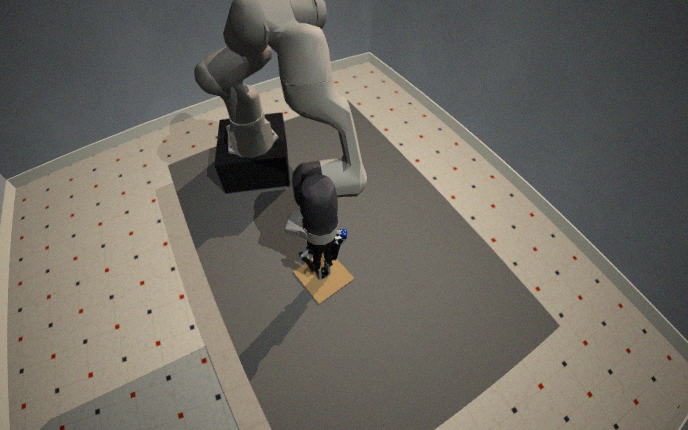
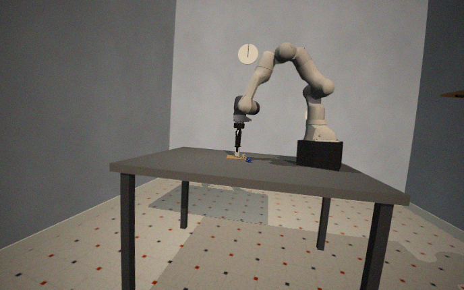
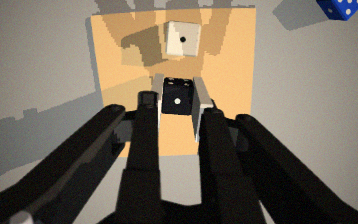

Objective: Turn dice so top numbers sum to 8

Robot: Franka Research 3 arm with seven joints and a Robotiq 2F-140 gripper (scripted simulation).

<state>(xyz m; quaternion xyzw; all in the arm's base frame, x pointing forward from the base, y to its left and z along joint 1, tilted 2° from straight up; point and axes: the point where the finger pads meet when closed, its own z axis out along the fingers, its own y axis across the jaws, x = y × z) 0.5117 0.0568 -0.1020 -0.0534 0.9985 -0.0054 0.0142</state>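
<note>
Now: hand 20 mm above the black die. Also, from my hand: blue die (120 mm to the left, 110 mm behind, 30 mm below); white die (50 mm behind, 30 mm below, 10 mm to the right); tan mat (40 mm below).
</note>
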